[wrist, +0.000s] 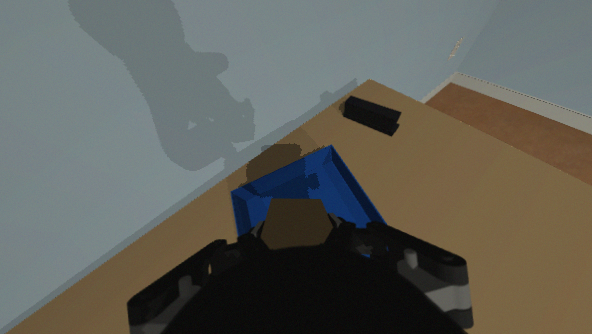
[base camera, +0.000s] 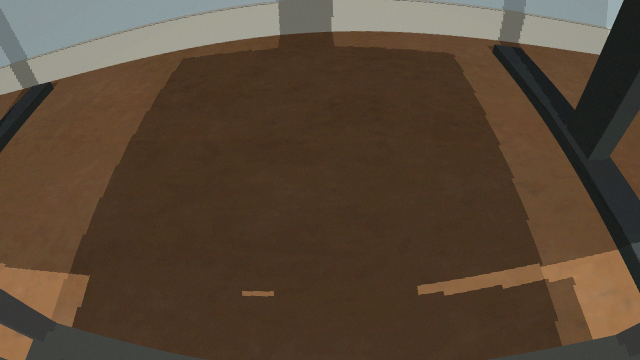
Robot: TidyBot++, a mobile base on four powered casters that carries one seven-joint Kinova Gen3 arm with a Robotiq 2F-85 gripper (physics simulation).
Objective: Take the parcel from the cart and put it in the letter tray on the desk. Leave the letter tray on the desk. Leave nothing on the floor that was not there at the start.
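Places are measured from the arm's base along level axes (x right, y up, z back), in metres.
Pixels of known places: gripper, between the fingertips: (wrist: 297,226).
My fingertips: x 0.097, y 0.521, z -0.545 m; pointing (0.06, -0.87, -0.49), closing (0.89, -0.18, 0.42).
Ahead of a thing's pixels: the offset from my fingertips to its middle. "spot": to the spot under its first point. Level surfaces: height alone.
The parcel @(dx -0.007, dy +0.003, dz +0.013 m) (wrist: 297,224), a brown block, is held between the fingers of my gripper (wrist: 297,226), which is shut on it. The blue letter tray @(dx -0.009, dy -0.163, dz +0.017 m) (wrist: 345,187) lies on the tan desk @(dy -0.198 m) (wrist: 480,215) in the wrist view. The parcel and the gripper cover the near part of the tray, and the parcel appears in front of the tray's inside. The height of the parcel above the tray is hard to tell. The cart does not show in either view.
A black object @(dx +0.307, dy -0.171, dz -0.174 m) (wrist: 371,116) lies on the desk near its far corner, beyond the tray. A blue-grey wall (wrist: 75,150) runs along the desk's edge. In the base camera view, dark desk legs @(spot: dx +0.310, dy -0.786, dz +0.079 m) (base camera: 607,95) and floor bars (base camera: 555,120) (base camera: 22,112) stand at both sides.
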